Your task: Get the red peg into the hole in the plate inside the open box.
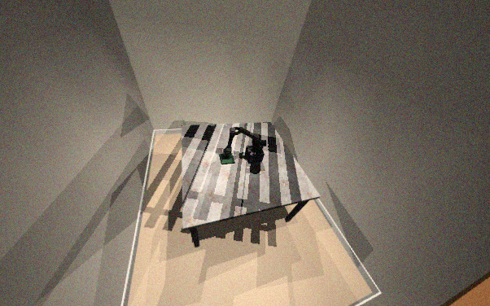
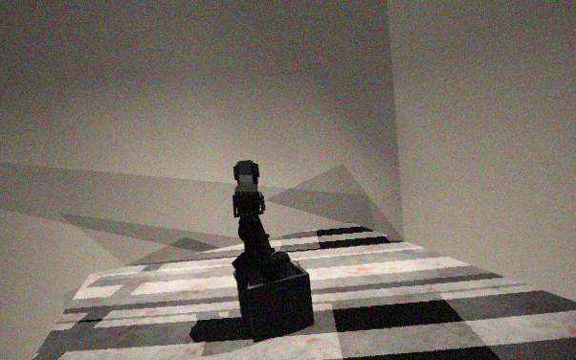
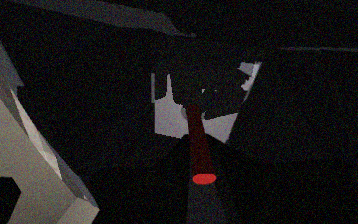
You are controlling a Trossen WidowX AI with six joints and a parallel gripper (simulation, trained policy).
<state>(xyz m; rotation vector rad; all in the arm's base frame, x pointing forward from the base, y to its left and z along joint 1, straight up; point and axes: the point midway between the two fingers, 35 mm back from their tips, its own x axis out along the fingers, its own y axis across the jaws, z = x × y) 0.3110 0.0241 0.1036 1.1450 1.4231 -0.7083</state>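
Now: the red peg 1 cm to the right of my gripper tip and 1 cm below it.
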